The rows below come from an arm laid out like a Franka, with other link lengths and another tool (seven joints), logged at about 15 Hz.
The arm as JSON. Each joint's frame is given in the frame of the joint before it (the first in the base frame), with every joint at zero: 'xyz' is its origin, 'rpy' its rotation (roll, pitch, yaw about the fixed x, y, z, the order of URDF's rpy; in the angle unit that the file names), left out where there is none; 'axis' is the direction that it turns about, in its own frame. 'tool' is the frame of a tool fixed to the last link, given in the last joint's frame.
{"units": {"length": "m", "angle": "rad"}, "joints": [
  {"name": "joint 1", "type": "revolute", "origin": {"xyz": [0.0, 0.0, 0.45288]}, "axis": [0.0, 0.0, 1.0]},
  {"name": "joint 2", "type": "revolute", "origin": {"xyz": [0.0, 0.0, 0.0]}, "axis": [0.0, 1.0, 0.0]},
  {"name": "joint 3", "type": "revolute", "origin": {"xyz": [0.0, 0.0, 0.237]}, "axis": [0.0, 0.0, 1.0]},
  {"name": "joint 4", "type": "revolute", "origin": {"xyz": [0.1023, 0.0, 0.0]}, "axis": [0.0, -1.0, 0.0]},
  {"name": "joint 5", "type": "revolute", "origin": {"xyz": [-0.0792, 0.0, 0.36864]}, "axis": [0.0, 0.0, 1.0]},
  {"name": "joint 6", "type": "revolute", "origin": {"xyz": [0.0, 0.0, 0.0]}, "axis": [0.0, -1.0, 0.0]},
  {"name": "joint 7", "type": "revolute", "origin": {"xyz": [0.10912, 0.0, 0.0]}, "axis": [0.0, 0.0, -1.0]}
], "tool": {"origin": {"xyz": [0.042, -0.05, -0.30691], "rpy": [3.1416, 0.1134, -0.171]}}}
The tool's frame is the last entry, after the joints.
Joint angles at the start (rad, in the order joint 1, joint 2, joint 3, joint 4, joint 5, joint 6, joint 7):
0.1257, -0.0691, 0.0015, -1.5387, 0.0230, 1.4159, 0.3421
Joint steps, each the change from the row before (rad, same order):
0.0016, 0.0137, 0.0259, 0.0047, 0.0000, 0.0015, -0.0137
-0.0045, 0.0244, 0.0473, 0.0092, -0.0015, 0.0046, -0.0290
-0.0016, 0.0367, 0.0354, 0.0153, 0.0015, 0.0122, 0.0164
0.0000, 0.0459, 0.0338, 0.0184, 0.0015, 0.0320, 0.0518
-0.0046, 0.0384, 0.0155, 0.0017, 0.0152, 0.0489, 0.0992
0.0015, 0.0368, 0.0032, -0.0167, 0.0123, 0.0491, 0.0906
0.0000, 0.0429, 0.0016, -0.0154, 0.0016, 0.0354, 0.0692
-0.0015, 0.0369, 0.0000, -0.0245, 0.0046, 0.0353, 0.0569
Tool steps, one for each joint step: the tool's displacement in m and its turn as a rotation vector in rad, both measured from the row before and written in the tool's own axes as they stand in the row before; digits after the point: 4 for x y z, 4 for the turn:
-0.0032, -0.0159, 0.0058, -0.0111, -0.0057, -0.0398
-0.0033, -0.0254, 0.0094, -0.0178, -0.0078, -0.0695
0.0011, -0.0214, 0.0122, -0.0048, -0.0096, -0.0169
0.0054, -0.0231, 0.0133, 0.0090, 0.0008, 0.0173
0.0070, -0.0133, 0.0160, 0.0345, -0.0016, 0.0849
0.0054, -0.0071, 0.0247, 0.0215, -0.0147, 0.0863
0.0056, -0.0008, 0.0289, -0.0011, -0.0221, 0.0717
0.0045, 0.0013, 0.0301, -0.0043, -0.0250, 0.0634

